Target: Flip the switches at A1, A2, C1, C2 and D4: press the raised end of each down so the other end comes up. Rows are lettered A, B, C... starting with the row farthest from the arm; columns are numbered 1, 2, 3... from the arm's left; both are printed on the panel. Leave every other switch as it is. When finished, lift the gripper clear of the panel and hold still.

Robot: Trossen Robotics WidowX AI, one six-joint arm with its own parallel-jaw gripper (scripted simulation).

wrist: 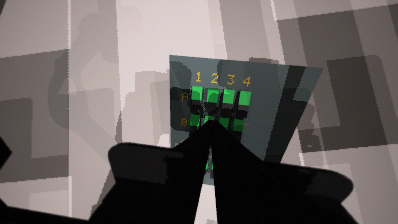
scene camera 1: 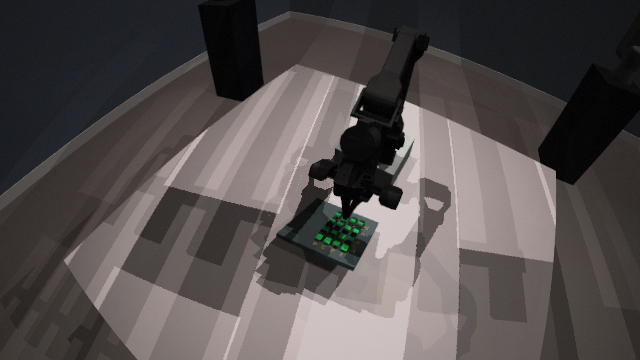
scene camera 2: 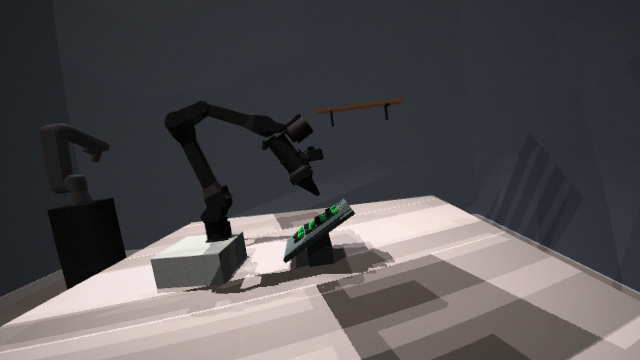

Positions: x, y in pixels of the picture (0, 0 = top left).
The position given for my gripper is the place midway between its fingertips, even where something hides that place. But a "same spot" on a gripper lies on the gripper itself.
my gripper: wrist; scene camera 1; scene camera 2 318, 195
same spot on my gripper: (scene camera 1: 347, 209) = (wrist: 215, 139)
